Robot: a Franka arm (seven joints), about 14 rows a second.
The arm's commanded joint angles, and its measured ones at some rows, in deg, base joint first. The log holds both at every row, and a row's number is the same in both.
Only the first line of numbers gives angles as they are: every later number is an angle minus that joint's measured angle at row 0.
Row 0, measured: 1.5 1.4 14.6 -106.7 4.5 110.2 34.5
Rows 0 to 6, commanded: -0.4 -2.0 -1.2 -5.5 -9.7 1.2 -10.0; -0.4 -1.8 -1.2 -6.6 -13.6 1.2 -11.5; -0.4 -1.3 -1.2 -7.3 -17.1 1.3 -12.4; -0.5 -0.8 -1.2 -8.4 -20.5 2.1 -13.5; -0.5 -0.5 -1.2 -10.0 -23.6 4.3 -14.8; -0.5 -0.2 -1.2 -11.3 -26.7 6.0 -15.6; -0.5 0.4 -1.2 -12.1 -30.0 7.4 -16.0
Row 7, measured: -0.3 0.3 -1.4 -9.2 -24.8 4.0 -13.8
